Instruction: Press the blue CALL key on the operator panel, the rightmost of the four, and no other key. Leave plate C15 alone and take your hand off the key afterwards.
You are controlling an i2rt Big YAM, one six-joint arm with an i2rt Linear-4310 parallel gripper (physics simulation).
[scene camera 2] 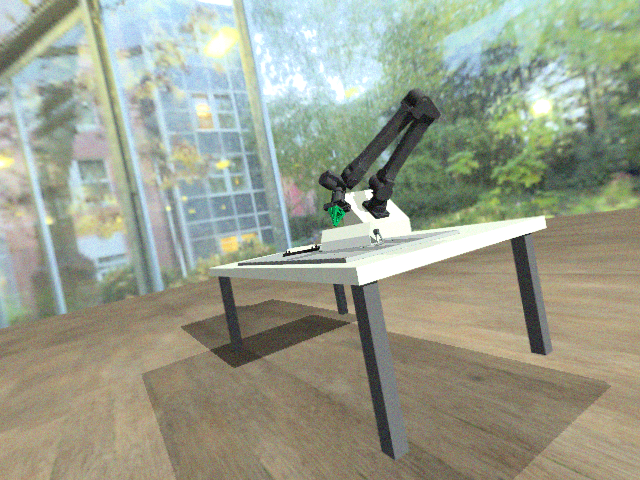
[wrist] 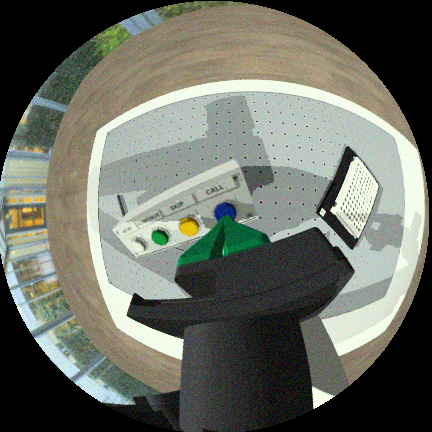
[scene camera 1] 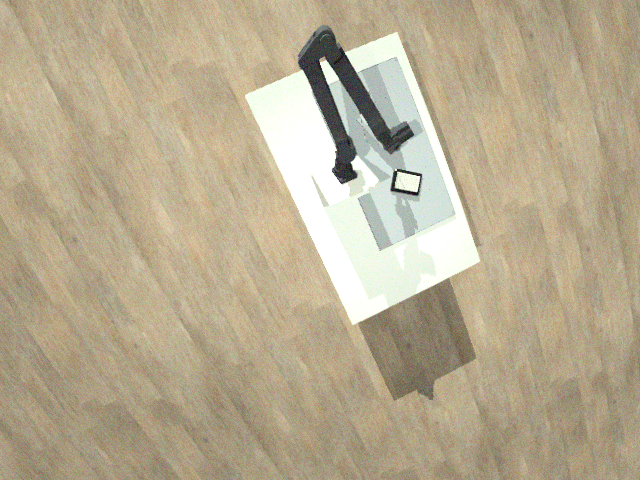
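Pixels of known places: gripper, fingertip midpoint: (scene camera 2: 334, 225) (wrist: 227, 220); arm's base, origin of the base link: (scene camera 2: 375, 210) (scene camera 1: 344, 174).
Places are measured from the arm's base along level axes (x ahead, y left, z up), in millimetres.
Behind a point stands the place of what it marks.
Observation:
The operator panel (scene camera 2: 345, 237) {z -88, x 322, y 179 mm} (wrist: 244, 192) {z -62, x 319, y 57 mm} has four keys in a row. The blue CALL key (wrist: 225, 210) {z -59, x 298, y 78 mm} is the rightmost, beside a yellow SKIP key (wrist: 189, 226) {z -60, x 276, y 122 mm}, a green CONTINUE key (wrist: 160, 236) {z -60, x 259, y 166 mm} and a white RETRY key (wrist: 139, 244) {z -61, x 240, y 210 mm}. My gripper (scene camera 2: 336, 224) {z -38, x 290, y 73 mm} (wrist: 227, 220) {z -38, x 290, y 73 mm} is shut and empty, its green fingertips pointing down. In the wrist view the tips overlap the lower edge of the blue key; in scene camera 2 they show just above the panel's top edge. Contact cannot be told. Plate C15 (scene camera 1: 408, 181) {z -115, x 346, y -164 mm} (wrist: 356, 196) {z -105, x 335, y -152 mm} lies in a black holder, apart from the gripper.
The panel and plate holder are on a grey perforated board (scene camera 1: 434, 170) {z -130, x 520, y -167 mm} (wrist: 295, 145) {z -130, x 416, y -34 mm} on the white table (scene camera 1: 454, 253) {z -143, x 483, y -675 mm} (scene camera 2: 454, 248) {z -166, x 238, y 588 mm}. The arm's dark links (scene camera 1: 359, 93) {z 281, x 88, y 211 mm} (scene camera 2: 379, 149) {z 228, x 111, y 218 mm} reach over the board. A white block (scene camera 2: 400, 217) {z -56, x -92, y 57 mm} stands by the arm's base.

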